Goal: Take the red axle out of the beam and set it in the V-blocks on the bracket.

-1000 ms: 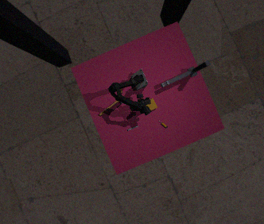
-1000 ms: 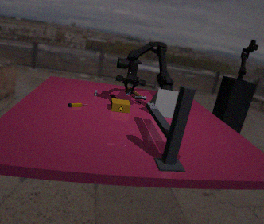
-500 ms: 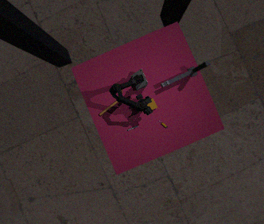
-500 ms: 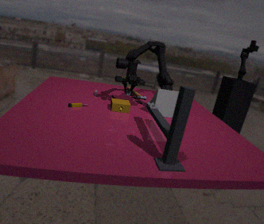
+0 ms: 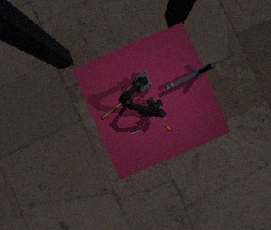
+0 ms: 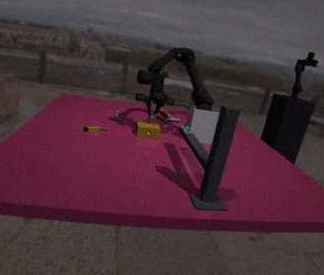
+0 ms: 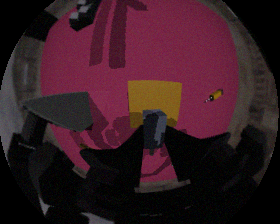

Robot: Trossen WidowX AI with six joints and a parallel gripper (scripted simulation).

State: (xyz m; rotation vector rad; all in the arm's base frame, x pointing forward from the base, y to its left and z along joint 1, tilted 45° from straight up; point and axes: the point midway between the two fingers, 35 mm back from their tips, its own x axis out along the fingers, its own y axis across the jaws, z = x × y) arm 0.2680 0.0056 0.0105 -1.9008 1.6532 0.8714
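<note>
Now: the yellow block 10 mm ahead of my gripper tip, 20 mm to the left of it and 70 mm below it. Also, from my gripper tip: black tool: 260 mm ahead, 90 mm to the left, 80 mm below; upright peg: 20 mm to the right, 10 mm above.
</note>
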